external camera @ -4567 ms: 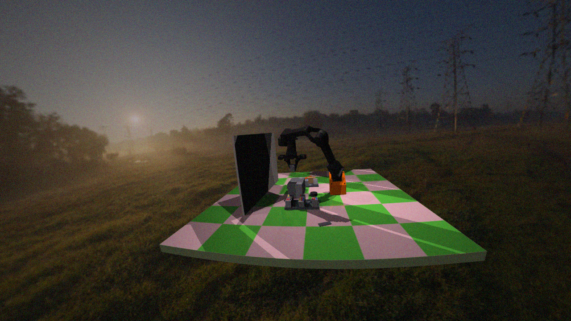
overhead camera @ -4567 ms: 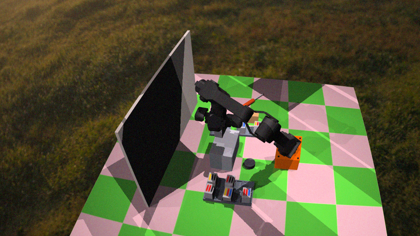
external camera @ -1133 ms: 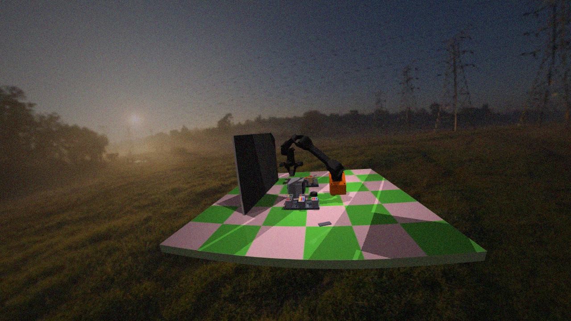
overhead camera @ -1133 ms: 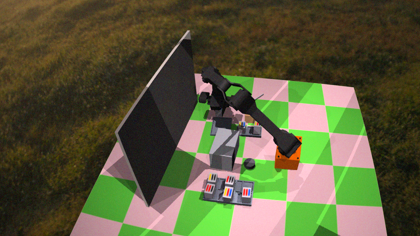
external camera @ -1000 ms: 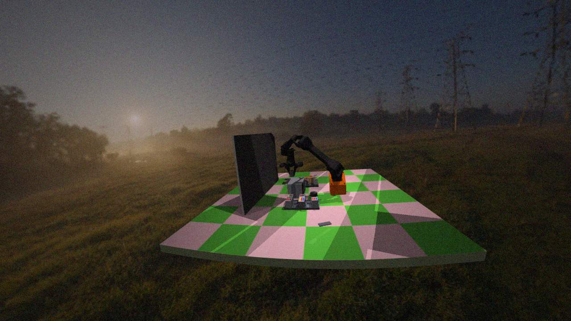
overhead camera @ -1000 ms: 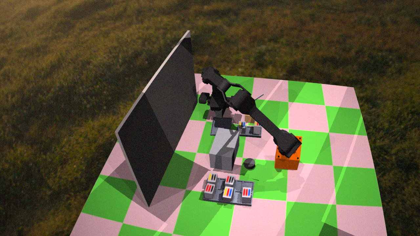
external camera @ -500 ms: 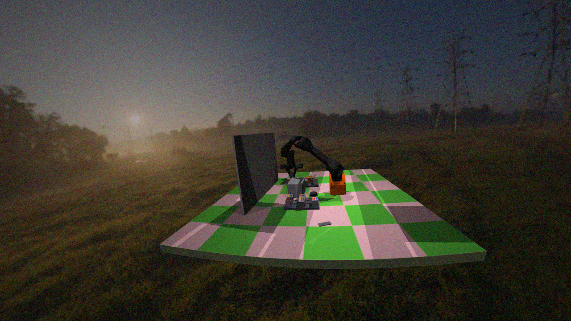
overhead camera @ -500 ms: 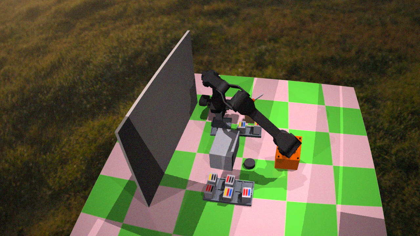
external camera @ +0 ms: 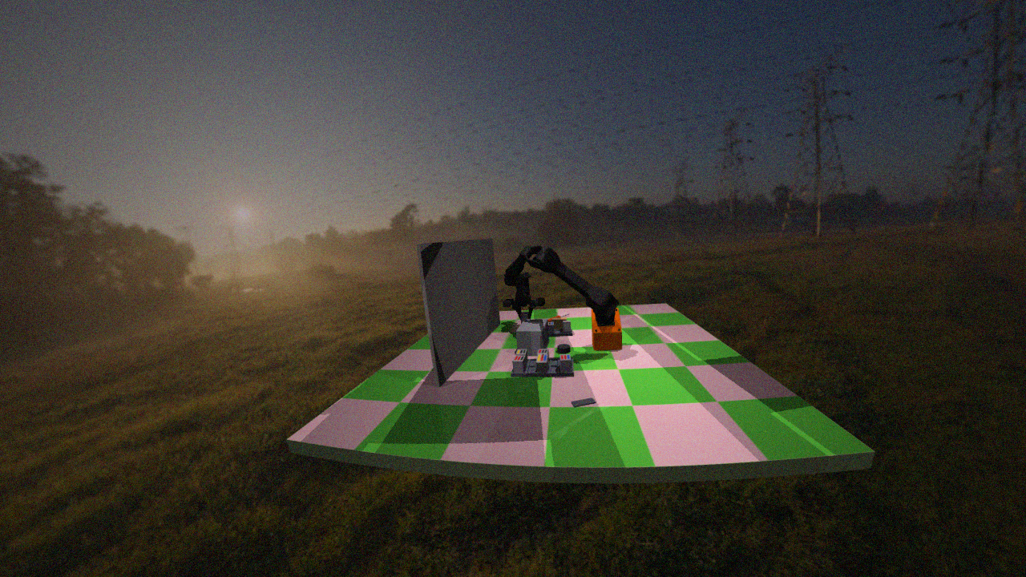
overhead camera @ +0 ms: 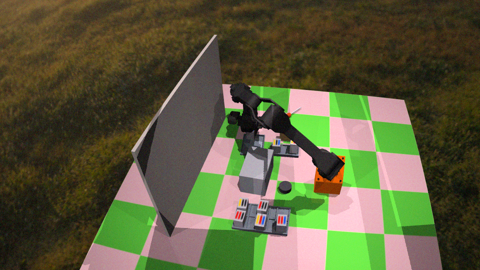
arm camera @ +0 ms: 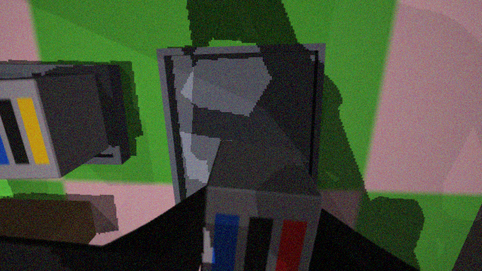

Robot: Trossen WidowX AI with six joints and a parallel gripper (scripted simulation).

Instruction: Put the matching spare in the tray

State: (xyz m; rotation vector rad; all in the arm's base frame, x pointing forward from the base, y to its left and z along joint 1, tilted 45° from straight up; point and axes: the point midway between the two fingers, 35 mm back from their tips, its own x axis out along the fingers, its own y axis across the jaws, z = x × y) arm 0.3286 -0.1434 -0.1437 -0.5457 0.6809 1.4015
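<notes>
Now: gripper tip 60 mm above the grey tray. Round my gripper tip: rack (150 mm behind, 60 mm below, 30 mm to the left); brown block (160 mm behind, 50 mm to the right, 40 mm below); grey spare (20 mm above).
</notes>
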